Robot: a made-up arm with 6 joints.
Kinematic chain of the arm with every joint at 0, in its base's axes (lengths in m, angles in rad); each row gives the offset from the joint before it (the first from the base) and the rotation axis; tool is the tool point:
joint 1: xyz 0 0 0.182 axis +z
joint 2: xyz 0 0.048 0 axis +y
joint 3: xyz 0 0 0.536 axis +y
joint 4: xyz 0 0 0.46 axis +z
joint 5: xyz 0 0 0 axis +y
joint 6: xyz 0 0 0.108 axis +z
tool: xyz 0 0 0
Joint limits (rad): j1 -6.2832..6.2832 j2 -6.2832..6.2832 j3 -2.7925..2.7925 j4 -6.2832..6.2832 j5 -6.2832..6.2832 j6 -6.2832..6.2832
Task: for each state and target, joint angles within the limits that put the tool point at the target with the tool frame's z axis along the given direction. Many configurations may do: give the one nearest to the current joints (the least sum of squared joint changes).
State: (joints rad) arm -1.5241 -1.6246 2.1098 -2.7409 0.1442 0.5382
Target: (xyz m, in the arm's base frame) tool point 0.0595 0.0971 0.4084 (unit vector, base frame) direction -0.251 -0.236 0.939
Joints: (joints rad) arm -1.8603 -1.8386 2.7905 -2.8570 0.6646 0.5382
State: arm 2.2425 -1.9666 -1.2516 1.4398 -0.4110 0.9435
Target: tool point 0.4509 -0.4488 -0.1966 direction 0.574 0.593 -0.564
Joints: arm 2.2942 -1.3332 -1.5425 1.3203 -1.0152 0.9435
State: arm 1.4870 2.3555 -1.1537 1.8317 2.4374 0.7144
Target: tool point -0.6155 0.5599 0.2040 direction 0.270 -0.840 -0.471
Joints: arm 2.2992 1.8598 -0.8017 1.5293 2.7756 0.7144
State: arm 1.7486 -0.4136 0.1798 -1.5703 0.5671 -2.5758
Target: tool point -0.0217 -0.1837 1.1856 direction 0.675 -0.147 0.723
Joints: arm 1.3093 -0.4983 0.6502 -1.6823 0.7676 -2.5758
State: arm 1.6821 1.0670 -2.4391 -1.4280 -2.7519 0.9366
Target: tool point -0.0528 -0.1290 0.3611 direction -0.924 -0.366 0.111
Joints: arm 2.5493 0.4998 -2.7906 -1.2336 -2.0897 0.9366
